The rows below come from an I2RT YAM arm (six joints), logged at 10 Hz.
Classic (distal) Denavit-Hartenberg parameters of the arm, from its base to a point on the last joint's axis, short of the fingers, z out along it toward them. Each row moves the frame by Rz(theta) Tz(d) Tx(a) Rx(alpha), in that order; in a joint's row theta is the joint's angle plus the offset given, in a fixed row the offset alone. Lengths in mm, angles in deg.
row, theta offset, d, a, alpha
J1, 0, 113.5, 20, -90
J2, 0, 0, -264, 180
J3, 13.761, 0, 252.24, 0
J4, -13.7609, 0, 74, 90
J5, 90, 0, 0, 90
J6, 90, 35.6, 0, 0
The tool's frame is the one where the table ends.
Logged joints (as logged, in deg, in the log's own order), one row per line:
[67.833, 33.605, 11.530, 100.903, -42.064, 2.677]
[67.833, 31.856, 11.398, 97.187, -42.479, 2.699]
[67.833, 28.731, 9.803, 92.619, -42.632, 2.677]
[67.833, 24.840, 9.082, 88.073, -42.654, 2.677]
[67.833, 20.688, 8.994, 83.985, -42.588, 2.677]
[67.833, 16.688, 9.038, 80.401, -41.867, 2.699]
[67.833, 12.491, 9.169, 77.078, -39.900, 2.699]
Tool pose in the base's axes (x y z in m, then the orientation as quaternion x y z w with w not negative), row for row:
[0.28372, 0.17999, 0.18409, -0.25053, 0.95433, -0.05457, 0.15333]
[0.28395, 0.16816, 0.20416, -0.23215, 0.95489, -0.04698, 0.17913]
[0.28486, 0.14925, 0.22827, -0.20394, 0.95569, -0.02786, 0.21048]
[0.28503, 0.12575, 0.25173, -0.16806, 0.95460, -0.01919, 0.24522]
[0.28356, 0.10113, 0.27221, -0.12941, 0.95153, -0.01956, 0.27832]
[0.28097, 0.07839, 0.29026, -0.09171, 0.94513, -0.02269, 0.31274]
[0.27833, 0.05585, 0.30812, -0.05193, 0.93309, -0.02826, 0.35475]
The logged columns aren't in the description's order. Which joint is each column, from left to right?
Columns, left to right: J3, J1, J5, J2, J4, J6.
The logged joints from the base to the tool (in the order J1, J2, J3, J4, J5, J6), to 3 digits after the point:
[33.605, 100.903, 67.833, -42.064, 11.530, 2.677]
[31.856, 97.187, 67.833, -42.479, 11.398, 2.699]
[28.731, 92.619, 67.833, -42.632, 9.803, 2.677]
[24.840, 88.073, 67.833, -42.654, 9.082, 2.677]
[20.688, 83.985, 67.833, -42.588, 8.994, 2.677]
[16.688, 80.401, 67.833, -41.867, 9.038, 2.699]
[12.491, 77.078, 67.833, -39.900, 9.169, 2.699]

